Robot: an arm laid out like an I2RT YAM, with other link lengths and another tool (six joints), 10 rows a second.
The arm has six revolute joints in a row. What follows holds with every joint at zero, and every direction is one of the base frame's.
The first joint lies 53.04 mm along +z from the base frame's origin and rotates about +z.
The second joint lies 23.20 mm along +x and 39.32 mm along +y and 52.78 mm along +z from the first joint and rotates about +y.
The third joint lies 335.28 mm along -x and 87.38 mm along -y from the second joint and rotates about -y.
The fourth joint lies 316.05 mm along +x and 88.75 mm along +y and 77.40 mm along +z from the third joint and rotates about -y.
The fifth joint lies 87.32 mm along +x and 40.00 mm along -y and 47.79 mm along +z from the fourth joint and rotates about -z.
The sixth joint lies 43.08 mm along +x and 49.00 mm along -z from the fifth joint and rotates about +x.
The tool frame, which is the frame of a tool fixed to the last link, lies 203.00 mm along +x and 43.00 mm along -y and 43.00 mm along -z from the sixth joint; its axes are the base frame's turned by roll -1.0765, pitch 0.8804 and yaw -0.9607 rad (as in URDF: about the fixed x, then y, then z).
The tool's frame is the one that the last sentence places.
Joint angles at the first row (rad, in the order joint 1, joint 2, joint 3, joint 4, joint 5, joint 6):
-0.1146, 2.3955, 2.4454, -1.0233, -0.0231, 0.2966
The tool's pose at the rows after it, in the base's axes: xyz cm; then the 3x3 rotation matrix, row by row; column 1 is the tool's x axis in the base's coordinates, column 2 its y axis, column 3 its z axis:
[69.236 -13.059 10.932], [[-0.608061 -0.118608 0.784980], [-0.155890 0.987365 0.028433], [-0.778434 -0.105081 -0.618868]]
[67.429 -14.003 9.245], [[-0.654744 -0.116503 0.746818], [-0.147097 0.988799 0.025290], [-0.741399 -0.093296 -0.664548]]
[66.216 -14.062 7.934], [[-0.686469 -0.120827 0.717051], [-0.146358 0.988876 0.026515], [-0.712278 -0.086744 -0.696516]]
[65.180 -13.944 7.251], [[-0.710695 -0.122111 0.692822], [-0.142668 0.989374 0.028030], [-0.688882 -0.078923 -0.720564]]
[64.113 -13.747 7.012], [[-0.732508 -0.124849 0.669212], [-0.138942 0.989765 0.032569], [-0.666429 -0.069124 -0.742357]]
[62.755 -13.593 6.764], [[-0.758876 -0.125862 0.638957], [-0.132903 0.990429 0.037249], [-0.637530 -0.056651 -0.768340]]
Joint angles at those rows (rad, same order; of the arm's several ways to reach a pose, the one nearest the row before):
-0.1657, 2.3974, 2.4455, -1.0863, -0.0540, 0.2962
-0.1825, 2.3989, 2.4156, -1.1152, -0.0532, 0.2859
-0.1844, 2.3989, 2.3871, -1.1301, -0.0483, 0.2810
-0.1845, 2.3989, 2.3745, -1.1519, -0.0452, 0.2813
-0.1845, 2.3989, 2.3745, -1.1847, -0.0452, 0.2810
-0.1860, 2.3989, 2.3745, -1.2255, -0.0452, 0.2810

